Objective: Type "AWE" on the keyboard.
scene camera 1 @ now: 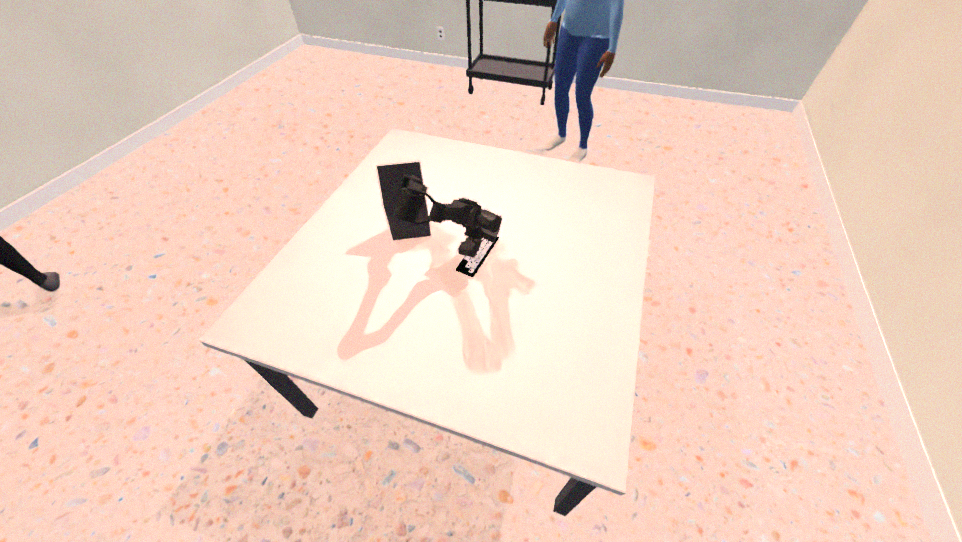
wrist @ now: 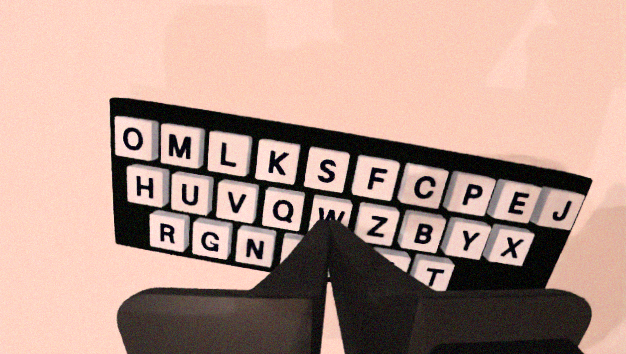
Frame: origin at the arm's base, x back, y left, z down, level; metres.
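Seen in the pictures: gripper, fingertip midpoint: (scene camera 1: pixel 477 249) (wrist: pixel 327 229).
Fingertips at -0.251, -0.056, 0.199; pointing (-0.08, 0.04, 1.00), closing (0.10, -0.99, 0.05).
Note:
Pixels of each thing's top centre, then the offset from my fingertips to it, as dx, dy, dz. Level surfaces: height alone.
- black keyboard, middle of its top: (wrist: pixel 341 220) (scene camera 1: pixel 477 251) -0.003, -0.006, +0.001
- W key, middle of its top: (wrist: pixel 330 218) -0.004, -0.001, +0.001
- E key, middle of its top: (wrist: pixel 517 203) -0.006, -0.080, +0.001
- T key, middle of its top: (wrist: pixel 432 277) +0.027, -0.046, +0.001
- white table, its level: dz +0.019
A black keyboard (scene camera 1: pixel 464 270) (wrist: pixel 295 129) with white letter keys in three rows lies on the table. In the wrist view the W key (wrist: pixel 332 206) is in the middle row, and the fingertips cover its lower part. The E key (wrist: pixel 516 201) is in the top row near the right end. The A key (wrist: pixel 398 260) in the bottom row is mostly hidden behind the right finger, left of the T key (wrist: pixel 434 275). My gripper (wrist: pixel 327 229) is shut and empty, its tips together at the W key. Whether they touch it I cannot tell. In the scene view the arm hides the fingertips.
The white table (scene camera 1: pixel 565 377) bears the keyboard and the arm. A black panel (scene camera 1: pixel 395 225) is at the arm's base. A black cart (scene camera 1: pixel 509 79) and a person (scene camera 1: pixel 575 74) in blue stand beyond the table. A dark leg (scene camera 1: pixel 23 263) shows at the left edge.

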